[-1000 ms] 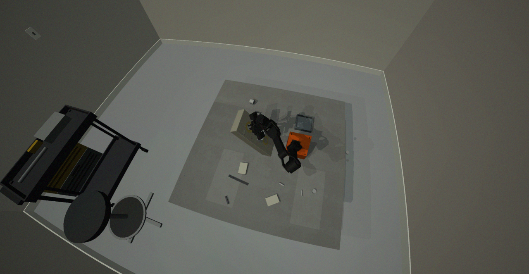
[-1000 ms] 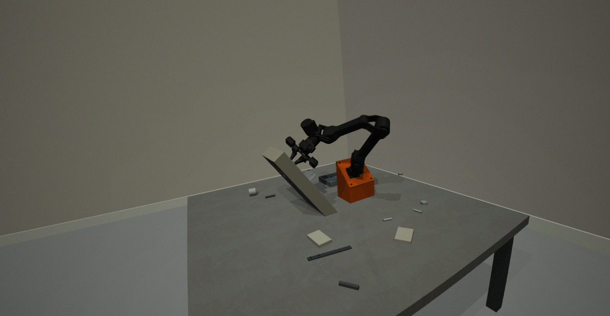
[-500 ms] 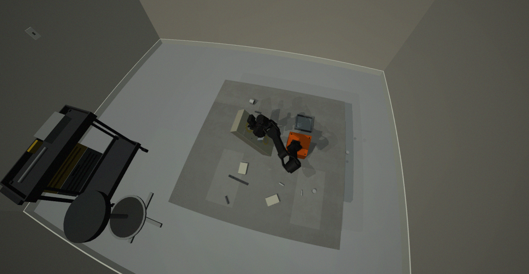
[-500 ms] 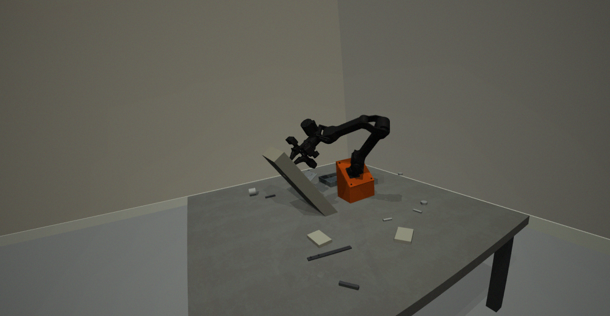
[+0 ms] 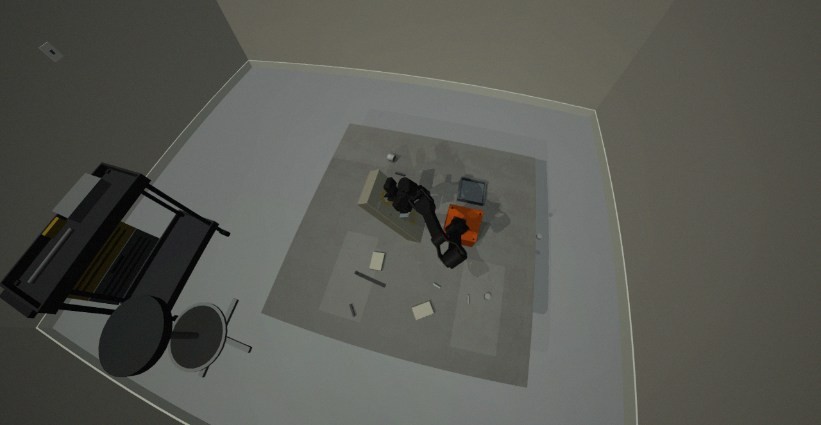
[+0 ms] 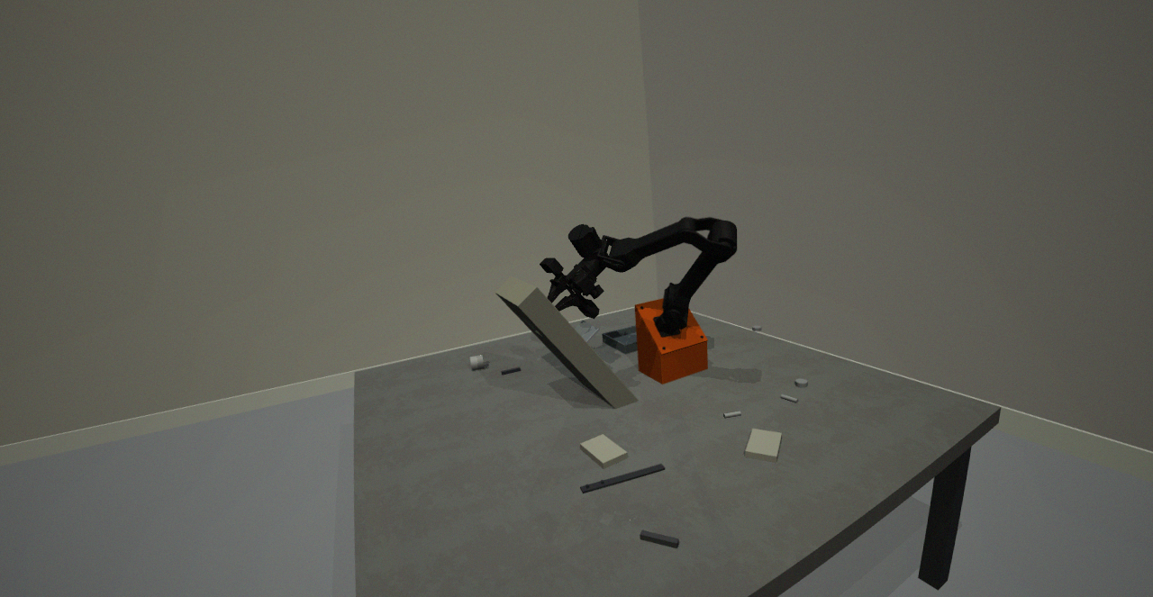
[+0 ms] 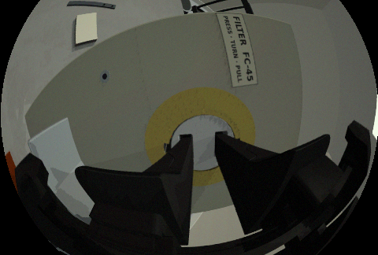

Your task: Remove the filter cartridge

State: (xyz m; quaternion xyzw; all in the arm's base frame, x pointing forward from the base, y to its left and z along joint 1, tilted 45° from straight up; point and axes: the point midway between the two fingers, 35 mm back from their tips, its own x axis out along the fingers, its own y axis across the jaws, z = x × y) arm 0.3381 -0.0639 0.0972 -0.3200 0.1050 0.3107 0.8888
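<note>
Now: the round filter cartridge 1 cm ahead of my gripper tip and 1 cm below it. Round my gripper tip: grey tray 40 cm behind, 31 cm to the right, 25 cm below; beige service panel 4 cm behind, 8 cm below.
</note>
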